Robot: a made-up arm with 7 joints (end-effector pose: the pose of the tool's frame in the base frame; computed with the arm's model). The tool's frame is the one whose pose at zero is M. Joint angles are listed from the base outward.
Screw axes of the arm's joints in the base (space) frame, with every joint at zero. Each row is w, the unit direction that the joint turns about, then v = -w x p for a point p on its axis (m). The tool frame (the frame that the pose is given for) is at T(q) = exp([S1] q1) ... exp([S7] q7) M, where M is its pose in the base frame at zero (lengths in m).
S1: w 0 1 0 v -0.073 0 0
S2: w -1 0 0 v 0 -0.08 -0.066
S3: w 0 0 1 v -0.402 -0.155 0
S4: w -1 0 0 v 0 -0.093 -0.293
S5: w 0 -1 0 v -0.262 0 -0.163
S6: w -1 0 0 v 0 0.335 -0.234
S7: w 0 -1 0 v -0.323 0 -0.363
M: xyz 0.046 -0.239 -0.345 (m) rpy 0 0 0 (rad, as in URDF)
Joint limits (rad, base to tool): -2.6..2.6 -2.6..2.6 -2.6..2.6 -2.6..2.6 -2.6..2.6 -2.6..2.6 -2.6..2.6
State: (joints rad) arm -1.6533 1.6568 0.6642 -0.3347 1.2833 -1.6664 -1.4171
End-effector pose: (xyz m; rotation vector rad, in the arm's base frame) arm -0.3421 -0.3600 0.3499 -1.0430 0.2495 0.7297
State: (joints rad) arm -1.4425 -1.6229 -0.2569 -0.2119 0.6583 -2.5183 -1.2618
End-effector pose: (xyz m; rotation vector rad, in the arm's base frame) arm 0.3140 0.5094 0.4835 -0.3982 0.7637 -1.8395
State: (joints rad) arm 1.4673 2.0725 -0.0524 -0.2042 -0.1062 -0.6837 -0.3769
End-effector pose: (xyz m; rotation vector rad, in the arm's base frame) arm 0.3126 -0.2654 0.0348 -1.2120 1.5760 0.5854
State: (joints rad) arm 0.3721 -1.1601 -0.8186 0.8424 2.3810 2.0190 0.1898
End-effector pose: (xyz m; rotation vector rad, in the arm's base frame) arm -0.1313 -0.0531 -0.5165 -2.1932 -0.4902 -1.4218
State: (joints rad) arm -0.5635 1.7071 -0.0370 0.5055 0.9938 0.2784 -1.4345
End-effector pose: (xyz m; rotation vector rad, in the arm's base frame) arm -0.0586 -0.1977 0.2466 -1.9838 -0.3492 -1.2885
